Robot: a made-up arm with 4 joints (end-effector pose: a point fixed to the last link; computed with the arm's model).
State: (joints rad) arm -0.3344 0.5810 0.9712 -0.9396
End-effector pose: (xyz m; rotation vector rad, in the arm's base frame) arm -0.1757 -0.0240 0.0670 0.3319 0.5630 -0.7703
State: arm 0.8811 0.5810 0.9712 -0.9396
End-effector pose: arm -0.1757 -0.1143 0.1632 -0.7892 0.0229 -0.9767
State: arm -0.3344 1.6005 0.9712 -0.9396
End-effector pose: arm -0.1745 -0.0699 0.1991 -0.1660 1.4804 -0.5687
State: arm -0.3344 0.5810 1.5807 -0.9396
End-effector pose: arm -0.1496 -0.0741 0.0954 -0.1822 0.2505 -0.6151
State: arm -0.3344 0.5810 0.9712 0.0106
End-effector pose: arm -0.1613 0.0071 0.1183 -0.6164 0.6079 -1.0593
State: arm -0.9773 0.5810 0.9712 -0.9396
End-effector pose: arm -0.1757 0.0485 0.0751 0.9234 0.8048 -0.5723
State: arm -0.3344 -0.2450 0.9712 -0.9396
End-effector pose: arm -0.0846 -0.0010 0.0006 0.6750 -0.2223 -0.8262
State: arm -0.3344 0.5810 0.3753 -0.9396
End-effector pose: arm -0.1884 0.0363 0.0717 0.8530 0.8565 -0.8846
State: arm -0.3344 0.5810 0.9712 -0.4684
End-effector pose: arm -0.1717 -0.0140 0.0966 -0.1324 0.5966 -0.9292
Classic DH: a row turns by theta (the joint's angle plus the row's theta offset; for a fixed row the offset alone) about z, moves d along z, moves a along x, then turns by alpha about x. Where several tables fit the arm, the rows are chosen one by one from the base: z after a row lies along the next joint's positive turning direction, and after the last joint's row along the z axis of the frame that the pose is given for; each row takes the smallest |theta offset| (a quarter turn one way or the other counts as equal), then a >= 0, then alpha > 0; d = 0 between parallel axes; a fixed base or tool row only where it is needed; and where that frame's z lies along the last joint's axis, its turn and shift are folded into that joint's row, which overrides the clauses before.
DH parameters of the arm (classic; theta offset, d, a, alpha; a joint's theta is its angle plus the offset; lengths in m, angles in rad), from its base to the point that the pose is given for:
base (fixed): -1.5708 0.18 0 1.5708
joint 1: -1.5708 0.05 0.03 1.5708
joint 2: -0.0886 0.0068 0.0343 -1.6381
joint 3: -0.0857 -0.0175 0.0679 0.8683
joint 4: 1.5658 0.1052 0.0616 -2.1852
tool (fixed): 1.1692 0.0337 0 0

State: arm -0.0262 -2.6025 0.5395 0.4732
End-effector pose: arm 0.0431 0.0294 0.1778 1.4804 -1.6083 -1.1885
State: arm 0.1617 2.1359 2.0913 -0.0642
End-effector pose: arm -0.0456 -0.0393 0.2480 -1.9266 0.6962 0.4982
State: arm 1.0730 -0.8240 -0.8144 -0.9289
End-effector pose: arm -0.0447 -0.0824 0.0245 0.7842 0.2614 0.0633
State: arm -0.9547 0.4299 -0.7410 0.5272
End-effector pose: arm -0.1211 0.0385 0.2004 0.7457 1.8795 -0.1261
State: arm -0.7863 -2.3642 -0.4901 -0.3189
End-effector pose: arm 0.0683 0.0597 0.1948 1.8375 -1.5015 0.0958
